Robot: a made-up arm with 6 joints.
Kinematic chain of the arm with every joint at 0, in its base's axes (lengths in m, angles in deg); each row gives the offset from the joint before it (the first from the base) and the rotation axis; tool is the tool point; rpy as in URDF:
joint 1: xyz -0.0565 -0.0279 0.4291 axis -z
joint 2: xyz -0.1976 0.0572 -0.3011 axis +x
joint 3: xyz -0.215 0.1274 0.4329 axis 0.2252 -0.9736 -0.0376
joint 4: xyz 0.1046 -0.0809 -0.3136 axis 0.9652 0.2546 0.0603
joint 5: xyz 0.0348 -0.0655 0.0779 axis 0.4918 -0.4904 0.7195
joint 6: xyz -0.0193 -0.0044 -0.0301 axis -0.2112 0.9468 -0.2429
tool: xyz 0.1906 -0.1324 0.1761 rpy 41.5 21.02 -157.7
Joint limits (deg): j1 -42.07..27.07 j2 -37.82..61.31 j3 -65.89..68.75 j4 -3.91..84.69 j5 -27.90..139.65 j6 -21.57..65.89
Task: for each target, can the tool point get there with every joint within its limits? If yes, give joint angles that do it. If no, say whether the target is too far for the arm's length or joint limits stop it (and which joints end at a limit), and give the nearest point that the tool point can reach.
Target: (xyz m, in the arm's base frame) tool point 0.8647 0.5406 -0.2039
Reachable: no: joint limits stop it (at a limit: joint 2, joint 4, joint 6) | nearest point 0.3143 0.2009 0.2930 | short by 0.816 m
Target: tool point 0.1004 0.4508 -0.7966
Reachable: no: joint limits stop it (at a limit: joint 1, joint 2, joint 4, joint 5) | nearest point -0.2325 0.2094 -0.1003 | short by 0.809 m
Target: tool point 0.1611 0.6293 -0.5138
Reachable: no: joint limits stop it (at a limit: joint 1, joint 4, joint 6) | nearest point -0.1743 0.2762 -0.0357 | short by 0.682 m
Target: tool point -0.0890 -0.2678 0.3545
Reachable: yes | joints 7.93 29.37 17.96 12.31 18.48 20.41
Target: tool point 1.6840 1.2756 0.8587
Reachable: no: too far | nearest point 0.3487 0.3229 0.5332 | short by 1.672 m
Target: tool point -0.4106 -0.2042 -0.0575
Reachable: yes | joints -9.61 24.81 -39.47 46.34 -3.60 36.35
